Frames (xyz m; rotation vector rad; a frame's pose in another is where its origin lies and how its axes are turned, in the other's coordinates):
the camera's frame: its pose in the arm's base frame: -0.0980 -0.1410 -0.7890 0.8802 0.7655 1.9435
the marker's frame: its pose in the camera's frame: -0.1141 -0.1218 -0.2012 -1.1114 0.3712 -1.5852
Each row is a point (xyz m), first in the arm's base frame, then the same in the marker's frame.
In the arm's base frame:
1: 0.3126 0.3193 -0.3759
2: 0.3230 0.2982 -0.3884
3: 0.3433 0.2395 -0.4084
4: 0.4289 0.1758 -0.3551
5: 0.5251 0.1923 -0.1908
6: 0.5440 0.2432 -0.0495
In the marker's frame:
1: 0.3667 -0.3547 0.8268
2: 0.3684 -0.3668 0.8032
3: 0.3606 -0.4022 0.7489
4: 0.3682 -0.5212 0.7440
5: 0.3803 -0.6597 0.8751
6: 0.3628 -0.7162 1.0144

